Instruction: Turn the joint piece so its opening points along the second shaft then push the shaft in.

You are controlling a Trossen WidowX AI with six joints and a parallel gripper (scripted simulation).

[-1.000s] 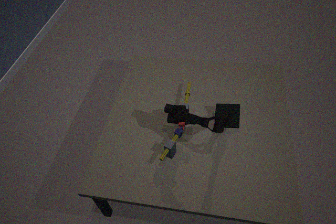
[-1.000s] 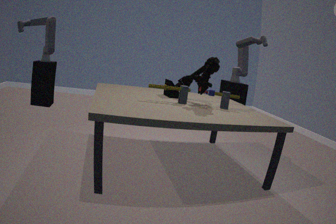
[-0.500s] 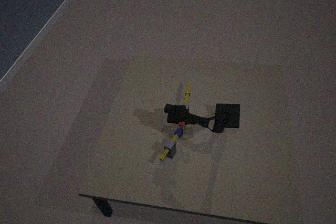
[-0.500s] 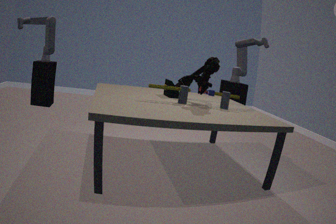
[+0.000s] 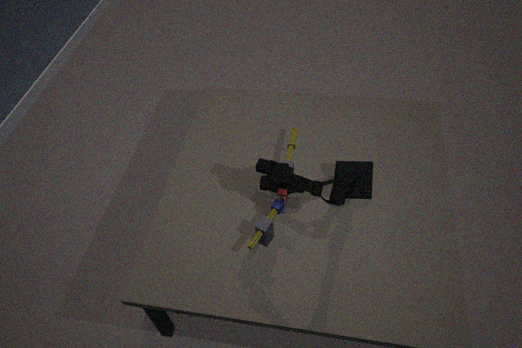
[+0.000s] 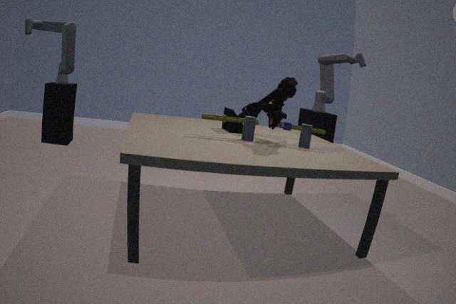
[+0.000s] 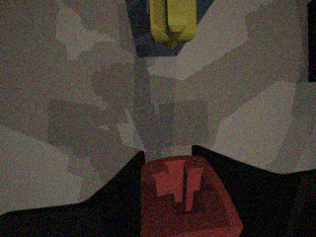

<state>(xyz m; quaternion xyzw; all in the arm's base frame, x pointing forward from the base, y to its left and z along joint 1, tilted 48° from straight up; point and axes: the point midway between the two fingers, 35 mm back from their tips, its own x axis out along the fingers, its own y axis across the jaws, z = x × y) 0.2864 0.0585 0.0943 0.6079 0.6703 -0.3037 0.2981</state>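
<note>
My gripper tip is now 2 cm to the right of the red square joint piece and 3 cm below it.
</note>
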